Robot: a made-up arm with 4 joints.
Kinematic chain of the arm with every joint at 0, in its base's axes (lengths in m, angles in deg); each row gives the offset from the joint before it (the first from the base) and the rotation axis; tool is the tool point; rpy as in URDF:
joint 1: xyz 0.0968 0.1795 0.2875 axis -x
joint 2: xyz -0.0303 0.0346 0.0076 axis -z
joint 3: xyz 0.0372 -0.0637 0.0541 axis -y
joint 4: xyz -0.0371 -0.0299 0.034 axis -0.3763 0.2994 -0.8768
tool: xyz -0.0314 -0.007 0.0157 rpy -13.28 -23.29 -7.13
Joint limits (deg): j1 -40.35..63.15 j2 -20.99..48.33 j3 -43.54..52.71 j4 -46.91..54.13
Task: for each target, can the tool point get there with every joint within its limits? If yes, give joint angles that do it. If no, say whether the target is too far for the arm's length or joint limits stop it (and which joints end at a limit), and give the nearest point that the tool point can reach.
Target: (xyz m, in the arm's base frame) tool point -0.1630 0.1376 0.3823
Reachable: no: too far | nearest point -0.0449 0.1459 0.3634 | short by 0.120 m
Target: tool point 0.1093 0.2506 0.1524
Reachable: no: joint limits stop it (at a limit: joint 1, joint 2, joint 3, joint 4) | nearest point -0.0132 0.2320 0.2947 | short by 0.189 m
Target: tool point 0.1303 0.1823 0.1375
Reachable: no: joint limits stop it (at a limit: joint 1, joint 2, joint 3, joint 4) | nearest point 0.0856 0.0858 0.2588 | short by 0.161 m
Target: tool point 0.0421 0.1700 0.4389
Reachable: yes | joints 17.07 19.98 -31.63 15.93
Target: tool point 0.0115 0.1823 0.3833
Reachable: yes | joints 54.88 9.12 36.70 -34.87
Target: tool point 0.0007 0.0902 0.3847
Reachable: yes | joints -12.54 26.74 -12.77 -36.83
